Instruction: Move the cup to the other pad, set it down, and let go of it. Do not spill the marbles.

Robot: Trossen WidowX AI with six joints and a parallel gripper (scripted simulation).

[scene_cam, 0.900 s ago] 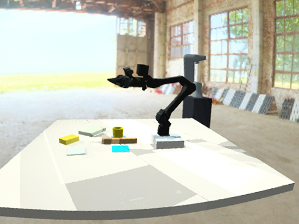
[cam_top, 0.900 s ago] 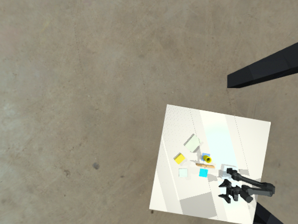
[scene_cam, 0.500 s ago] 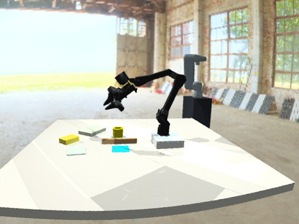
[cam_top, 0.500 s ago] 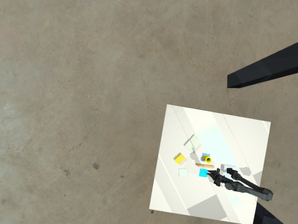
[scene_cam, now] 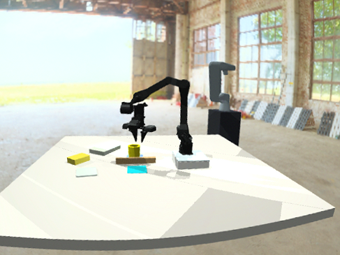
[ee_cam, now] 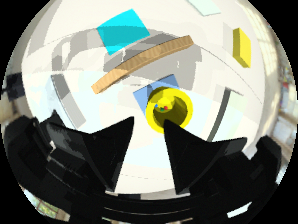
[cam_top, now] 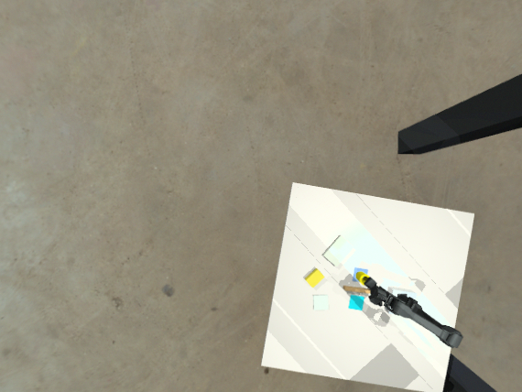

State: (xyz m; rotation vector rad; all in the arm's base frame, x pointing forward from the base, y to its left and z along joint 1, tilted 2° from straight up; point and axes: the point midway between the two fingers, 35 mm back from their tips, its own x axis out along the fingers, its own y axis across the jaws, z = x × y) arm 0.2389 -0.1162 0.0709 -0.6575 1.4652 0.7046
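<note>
Now: the yellow cup 6 cm below my gripper tip, 2 cm to the right of it and 2 cm ahead of it. Also, from my gripper tip: cyan pad 17 cm to the left, 10 cm below, 4 cm ahead; brown wooden bar 9 cm below, 8 cm to the left, 3 cm ahead; light blue pad 10 cm below, 2 cm to the right, 2 cm ahead.
</note>
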